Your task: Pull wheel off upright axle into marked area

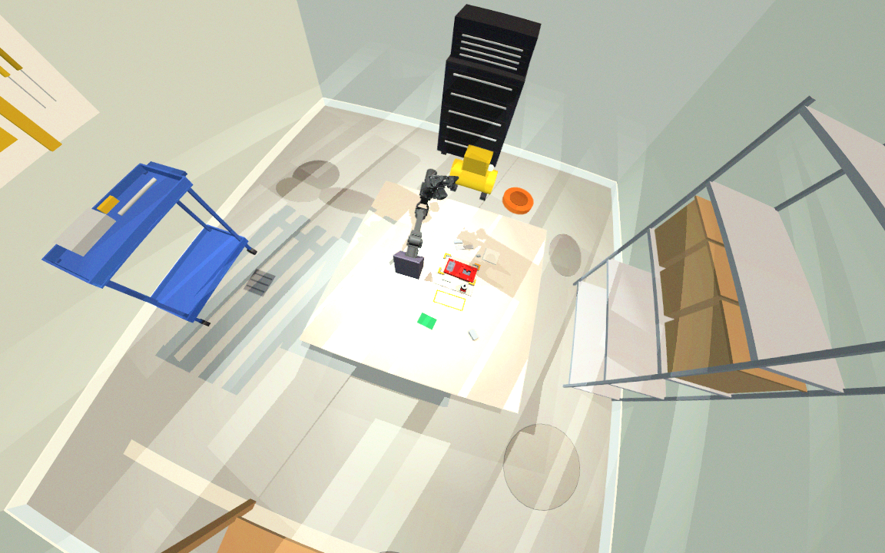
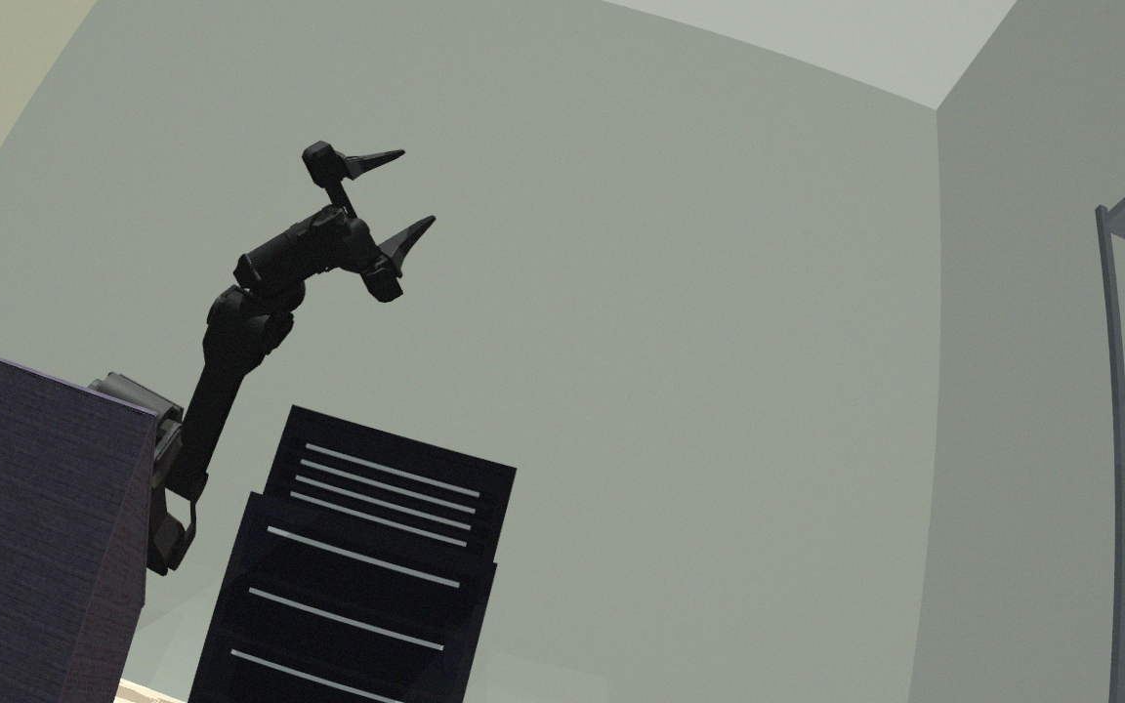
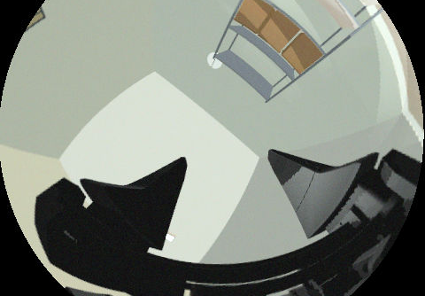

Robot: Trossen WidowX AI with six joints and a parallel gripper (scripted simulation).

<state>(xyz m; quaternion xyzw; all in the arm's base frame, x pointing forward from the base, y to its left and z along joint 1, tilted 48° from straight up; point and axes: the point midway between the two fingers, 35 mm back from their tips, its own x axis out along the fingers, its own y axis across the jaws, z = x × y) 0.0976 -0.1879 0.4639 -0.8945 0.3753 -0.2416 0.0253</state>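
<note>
Now: the wheel 20 cm ahead of my gripper tip, 28 cm to the right of it and 58 cm below it.
</note>
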